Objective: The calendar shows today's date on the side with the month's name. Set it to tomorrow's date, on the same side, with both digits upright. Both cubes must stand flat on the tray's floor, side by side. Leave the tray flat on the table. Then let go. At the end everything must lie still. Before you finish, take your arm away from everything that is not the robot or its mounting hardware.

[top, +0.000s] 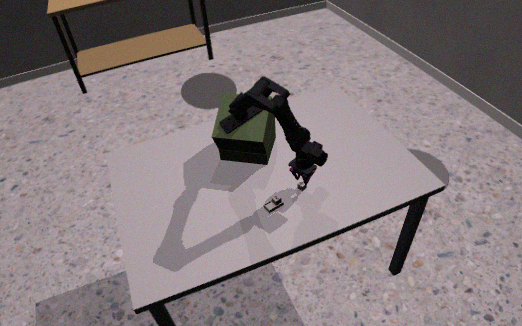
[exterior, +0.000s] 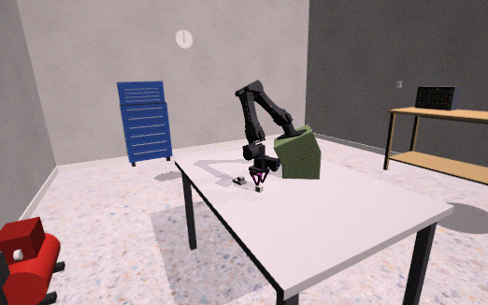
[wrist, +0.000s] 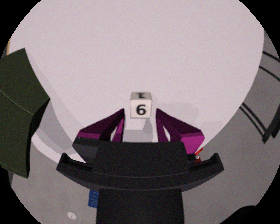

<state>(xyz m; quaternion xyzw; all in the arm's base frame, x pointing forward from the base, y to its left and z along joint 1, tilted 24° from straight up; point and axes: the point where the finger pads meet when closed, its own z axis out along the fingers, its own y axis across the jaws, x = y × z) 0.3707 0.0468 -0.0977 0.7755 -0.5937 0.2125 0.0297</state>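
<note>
The white cube is 3 cm below my hand. Round my hand: calendar tray 1 cm ahead, 16 cm to the right, 4 cm below.
</note>
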